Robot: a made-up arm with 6 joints.
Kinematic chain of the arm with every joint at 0, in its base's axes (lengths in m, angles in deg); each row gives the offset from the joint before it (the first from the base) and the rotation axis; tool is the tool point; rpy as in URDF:
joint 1: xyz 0 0 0.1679 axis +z
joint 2: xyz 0 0 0 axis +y
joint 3: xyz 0.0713 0 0.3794 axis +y
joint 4: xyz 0.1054 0 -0.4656 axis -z
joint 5: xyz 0 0 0 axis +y
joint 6: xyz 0.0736 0 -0.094 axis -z
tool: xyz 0 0 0 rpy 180 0 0
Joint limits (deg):
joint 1: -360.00..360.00
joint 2: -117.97..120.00
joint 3: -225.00..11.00
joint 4: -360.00..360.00
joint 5: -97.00..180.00
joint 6: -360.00..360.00
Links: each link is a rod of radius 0.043 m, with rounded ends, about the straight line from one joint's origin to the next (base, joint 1, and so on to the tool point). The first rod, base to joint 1, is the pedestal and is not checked.
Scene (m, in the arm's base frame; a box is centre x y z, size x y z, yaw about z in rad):
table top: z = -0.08
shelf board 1: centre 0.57 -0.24 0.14 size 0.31 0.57 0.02 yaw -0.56
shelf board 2: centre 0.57 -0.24 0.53 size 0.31 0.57 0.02 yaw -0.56
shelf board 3: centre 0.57 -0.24 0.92 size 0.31 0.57 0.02 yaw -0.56
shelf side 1: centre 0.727 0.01 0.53 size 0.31 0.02 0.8 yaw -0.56
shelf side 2: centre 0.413 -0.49 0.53 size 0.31 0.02 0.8 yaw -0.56
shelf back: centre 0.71 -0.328 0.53 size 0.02 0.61 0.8 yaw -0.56
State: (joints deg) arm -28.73 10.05 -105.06 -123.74 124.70 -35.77
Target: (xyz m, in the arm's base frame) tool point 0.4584 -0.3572 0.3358
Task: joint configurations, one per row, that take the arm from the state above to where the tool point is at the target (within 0.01 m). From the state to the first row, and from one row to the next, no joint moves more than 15 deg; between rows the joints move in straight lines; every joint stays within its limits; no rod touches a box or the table.
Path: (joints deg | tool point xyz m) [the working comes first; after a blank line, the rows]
Joints at the target: -26.93 10.20 -58.12 -110.63 135.24 -35.77
Straight joint move there: touches shelf board 2.

1: -27.38 -1.91 -93.85 -119.93 132.27 -35.77 | 0.3935 -0.3200 0.7593
2: -26.03 -13.87 -82.64 -116.12 139.83 -35.77 | 0.3124 -0.2693 0.7592
3: -24.68 -25.84 -71.43 -112.31 147.40 -35.77 | 0.2315 -0.2211 0.7413
4: -24.24 -25.85 -58.33 -108.60 149.83 -35.77 | 0.2597 -0.2322 0.6377
5: -23.81 -25.86 -45.23 -104.89 152.27 -35.77 | 0.2650 -0.2319 0.5316
6: -23.38 -25.87 -32.14 -101.19 154.71 -35.77 | 0.2475 -0.2210 0.4291
7: -22.94 -25.89 -19.04 -97.48 157.14 -35.77 | 0.2088 -0.2007 0.3358
8: -24.27 -13.86 -32.06 -101.87 149.84 -35.77 | 0.2929 -0.2511 0.3523
9: -25.60 -1.83 -45.09 -106.25 142.54 -35.77 | 0.3773 -0.3038 0.3524
10: -26.93 10.20 -58.12 -110.63 135.24 -35.77 | 0.4584 -0.3572 0.3359

